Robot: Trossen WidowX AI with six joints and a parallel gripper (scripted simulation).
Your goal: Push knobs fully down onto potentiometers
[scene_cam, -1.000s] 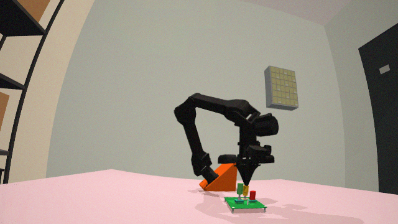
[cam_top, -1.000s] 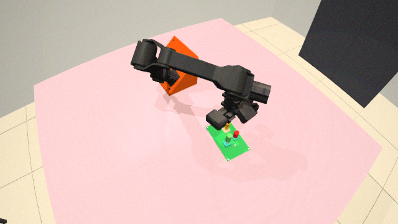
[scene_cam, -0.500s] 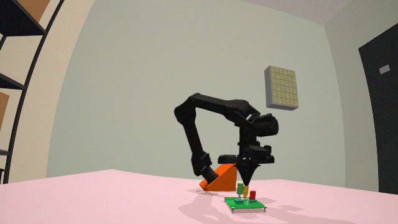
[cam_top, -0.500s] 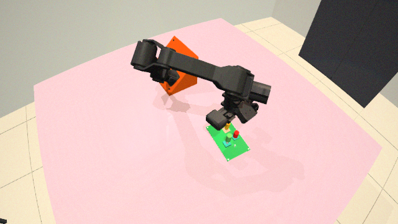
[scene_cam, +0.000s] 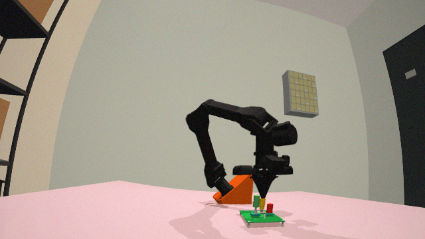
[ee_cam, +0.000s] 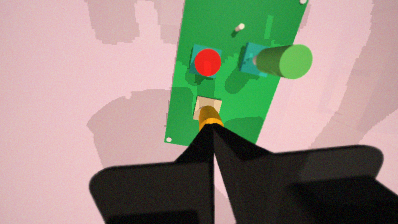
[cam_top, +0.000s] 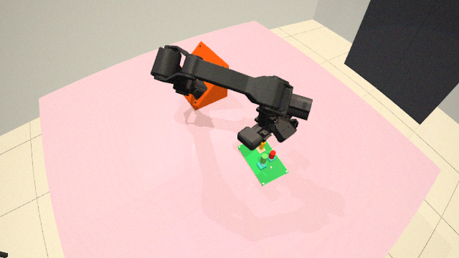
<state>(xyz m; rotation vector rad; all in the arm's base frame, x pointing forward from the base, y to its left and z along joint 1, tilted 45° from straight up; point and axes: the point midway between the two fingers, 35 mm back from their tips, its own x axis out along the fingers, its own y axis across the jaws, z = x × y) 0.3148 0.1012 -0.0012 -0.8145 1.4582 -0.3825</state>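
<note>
Now: the yellow knob 2 cm below my gripper tip. From my gripper tip the other things lie so: green knob: 5 cm ahead, 3 cm to the right.
</note>
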